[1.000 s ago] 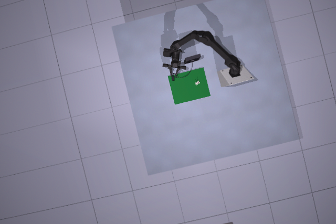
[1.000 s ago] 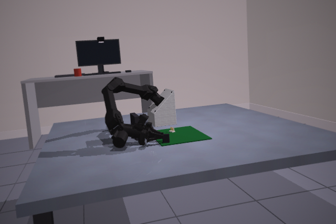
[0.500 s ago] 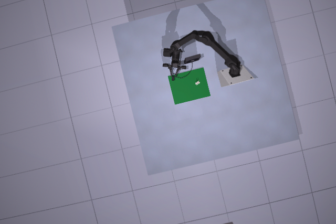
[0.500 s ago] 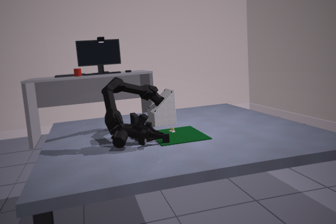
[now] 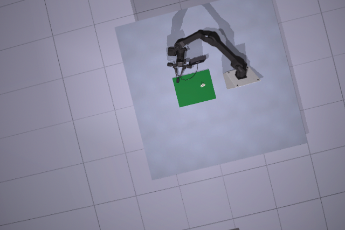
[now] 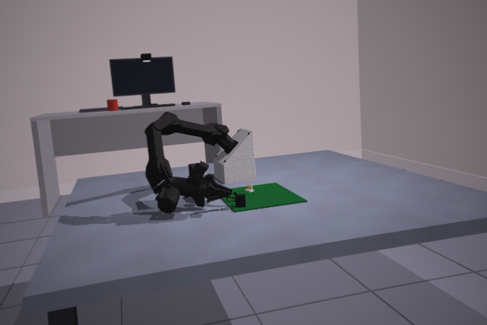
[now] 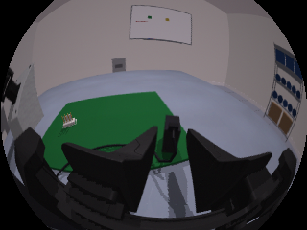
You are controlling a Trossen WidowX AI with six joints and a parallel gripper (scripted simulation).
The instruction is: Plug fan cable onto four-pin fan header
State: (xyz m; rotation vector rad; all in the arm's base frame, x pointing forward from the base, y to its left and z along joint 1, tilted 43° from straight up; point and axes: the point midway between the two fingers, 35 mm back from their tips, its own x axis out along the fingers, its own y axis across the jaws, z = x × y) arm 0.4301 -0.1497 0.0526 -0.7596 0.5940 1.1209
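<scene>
My gripper tip is 1 cm short of the black fan plug, 2 cm to the right of it and 3 cm above it. Also, from my gripper tip: four-pin header (18 cm behind, 11 cm to the left, 5 cm below); then black fan (17 cm behind, 8 cm to the right, 1 cm above); then green board (10 cm behind, 11 cm to the left, 6 cm below).
</scene>
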